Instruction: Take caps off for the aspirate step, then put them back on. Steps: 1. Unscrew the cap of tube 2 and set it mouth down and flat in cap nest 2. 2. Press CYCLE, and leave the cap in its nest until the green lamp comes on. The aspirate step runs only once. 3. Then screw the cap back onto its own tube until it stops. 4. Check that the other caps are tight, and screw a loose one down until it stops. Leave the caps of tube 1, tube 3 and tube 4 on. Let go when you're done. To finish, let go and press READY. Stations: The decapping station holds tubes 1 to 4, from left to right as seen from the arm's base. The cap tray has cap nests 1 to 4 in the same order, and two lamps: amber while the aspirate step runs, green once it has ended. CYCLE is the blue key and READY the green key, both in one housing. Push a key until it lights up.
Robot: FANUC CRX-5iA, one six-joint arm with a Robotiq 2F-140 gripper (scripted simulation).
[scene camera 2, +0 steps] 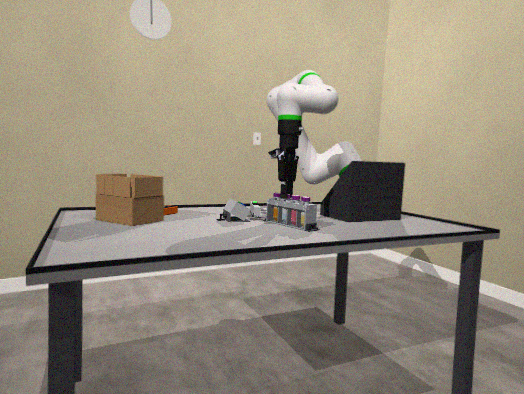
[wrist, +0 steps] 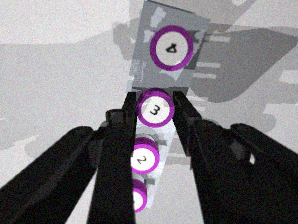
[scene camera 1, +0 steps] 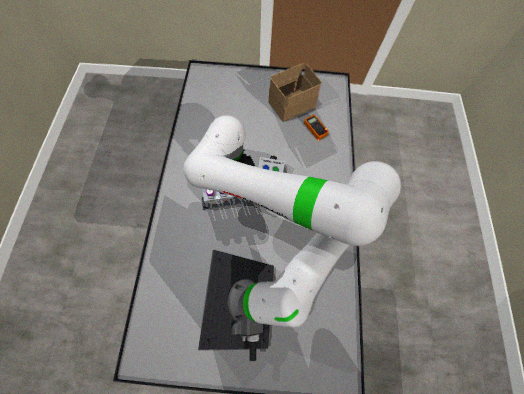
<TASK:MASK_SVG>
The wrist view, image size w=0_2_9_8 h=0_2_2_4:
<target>my gripper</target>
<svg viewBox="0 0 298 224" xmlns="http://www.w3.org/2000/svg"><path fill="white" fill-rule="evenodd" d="M136 92L127 93L122 109L106 111L106 121L101 123L98 130L93 131L93 128L89 126L78 126L71 129L0 188L0 224L66 224L96 171L97 174L86 224L136 224L131 165L137 125ZM173 91L175 111L172 120L186 157L191 157L190 171L193 169L204 224L298 224L298 153L250 125L236 123L232 124L230 129L225 129L213 119L202 118L182 91Z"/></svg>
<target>cap 3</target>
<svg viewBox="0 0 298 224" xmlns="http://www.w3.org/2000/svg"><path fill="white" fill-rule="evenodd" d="M149 88L140 94L136 104L136 114L144 125L151 128L159 128L171 121L174 116L175 106L171 96L165 90Z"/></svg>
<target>cap 4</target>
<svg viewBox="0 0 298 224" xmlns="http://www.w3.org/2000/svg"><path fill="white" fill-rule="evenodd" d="M168 25L158 30L153 36L150 43L150 55L153 62L159 68L165 71L176 71L183 68L190 61L194 48L193 40L184 28L177 25Z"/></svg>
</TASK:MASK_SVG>
